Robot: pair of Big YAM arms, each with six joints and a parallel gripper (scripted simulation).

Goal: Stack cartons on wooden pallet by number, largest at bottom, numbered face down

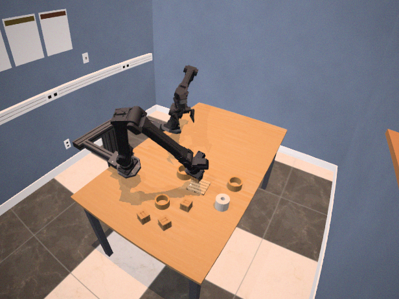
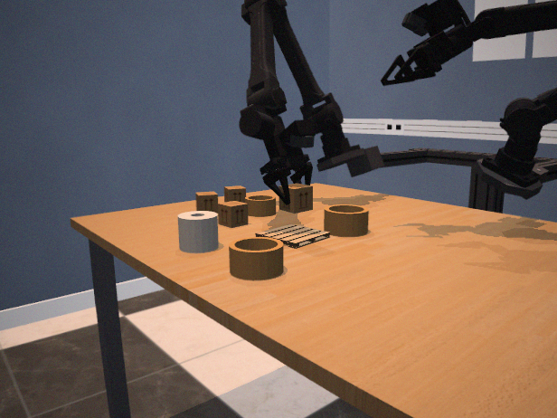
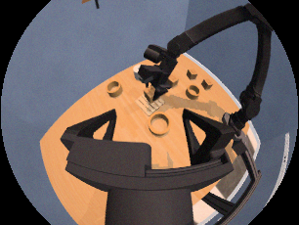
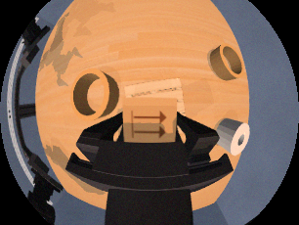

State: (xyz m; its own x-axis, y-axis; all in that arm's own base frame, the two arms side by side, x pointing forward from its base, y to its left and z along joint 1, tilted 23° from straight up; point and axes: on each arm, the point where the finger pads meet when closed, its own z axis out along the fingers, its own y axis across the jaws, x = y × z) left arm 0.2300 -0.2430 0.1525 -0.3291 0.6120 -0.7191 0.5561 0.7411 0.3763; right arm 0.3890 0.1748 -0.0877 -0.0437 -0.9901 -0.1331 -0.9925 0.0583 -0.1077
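Right now my right hand is 8 cm above the wooden pallet and 1 cm short of it. Round my right hand: brown carton: 36 cm to the right, 6 cm below, 1 cm behind.
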